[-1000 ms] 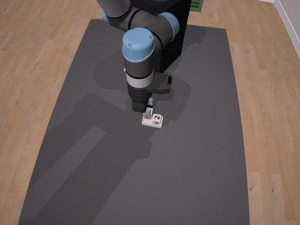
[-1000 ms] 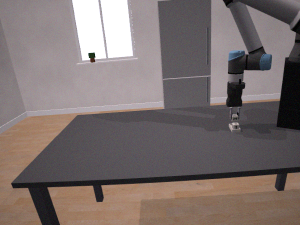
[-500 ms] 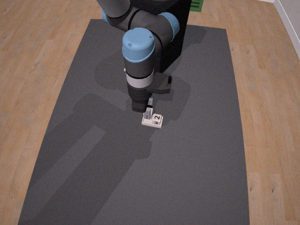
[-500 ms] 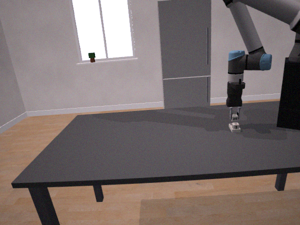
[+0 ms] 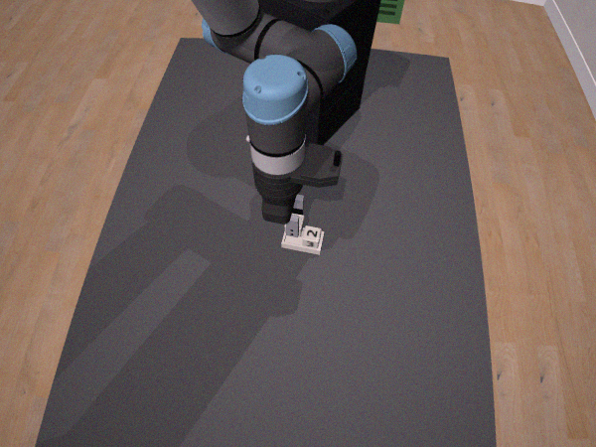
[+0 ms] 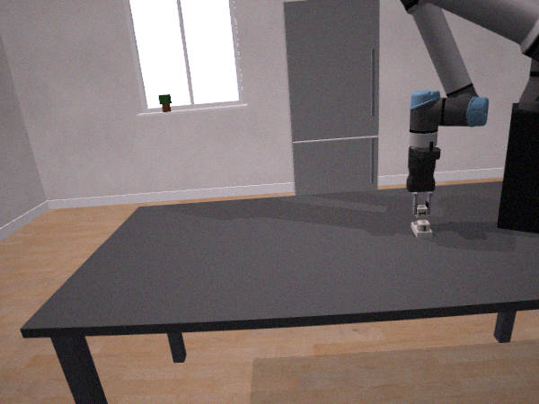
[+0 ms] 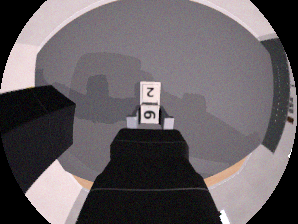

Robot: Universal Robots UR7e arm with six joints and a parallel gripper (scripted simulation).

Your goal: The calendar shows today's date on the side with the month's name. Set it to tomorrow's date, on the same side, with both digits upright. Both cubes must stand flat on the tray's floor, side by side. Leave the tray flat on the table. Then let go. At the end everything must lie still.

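Now: the white calendar tray 2 cm to the left of my hand and 6 cm below it.
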